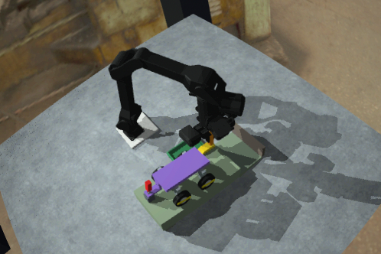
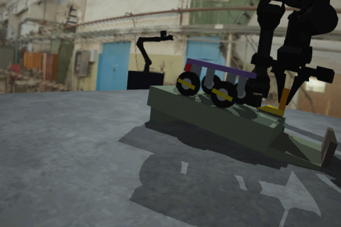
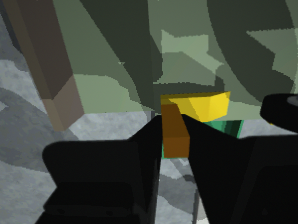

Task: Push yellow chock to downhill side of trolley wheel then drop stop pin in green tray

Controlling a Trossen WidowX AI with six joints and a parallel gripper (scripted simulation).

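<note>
The red-headed stop pin lies 20 mm ahead of my gripper tip, 260 mm to the right of it and 40 mm above it. Also, from my gripper tip: green tray: 70 mm behind, 50 mm to the right, 90 mm below; yellow chock: 20 mm to the right, 10 mm below; brown stop block: 60 mm ahead, 110 mm to the left, 60 mm below.
</note>
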